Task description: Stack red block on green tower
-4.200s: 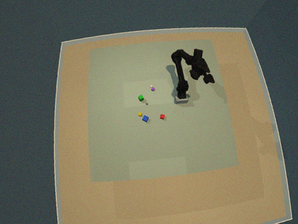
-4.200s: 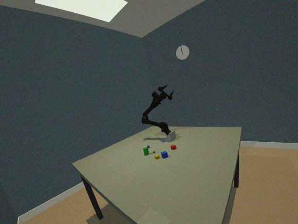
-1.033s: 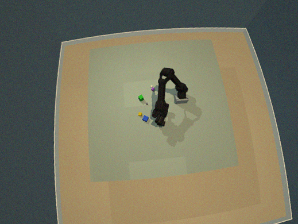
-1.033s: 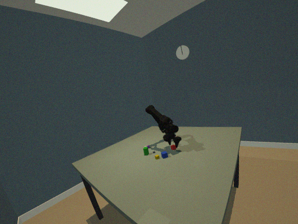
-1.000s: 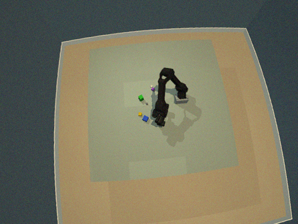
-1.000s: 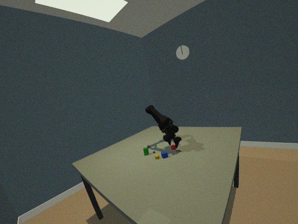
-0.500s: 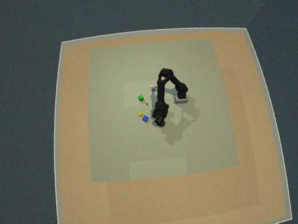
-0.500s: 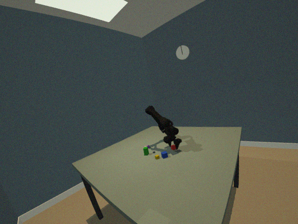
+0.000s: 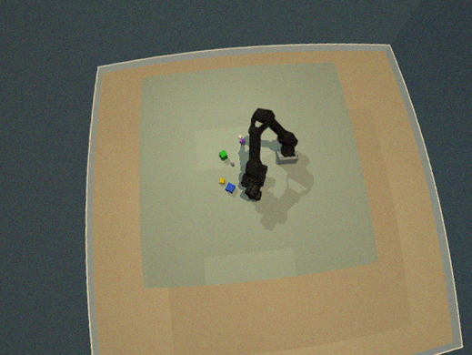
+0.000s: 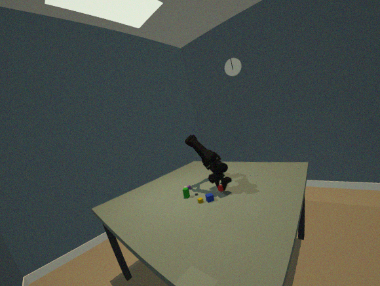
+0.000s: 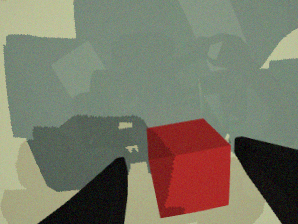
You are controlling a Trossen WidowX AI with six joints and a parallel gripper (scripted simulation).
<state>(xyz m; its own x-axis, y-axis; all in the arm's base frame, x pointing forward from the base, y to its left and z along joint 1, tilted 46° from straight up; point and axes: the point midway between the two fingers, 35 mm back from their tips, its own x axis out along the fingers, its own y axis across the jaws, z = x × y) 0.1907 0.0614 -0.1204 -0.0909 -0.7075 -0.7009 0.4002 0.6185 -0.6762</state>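
The blue block is 150 mm ahead of my gripper tip, 10 mm to the right of it and 10 mm above it. The rest, counted from my gripper tip: small purple piece (40 mm ahead, 260 mm to the right); then red block (10 mm above); then small yellow block (190 mm ahead, 60 mm to the right, 10 mm above).
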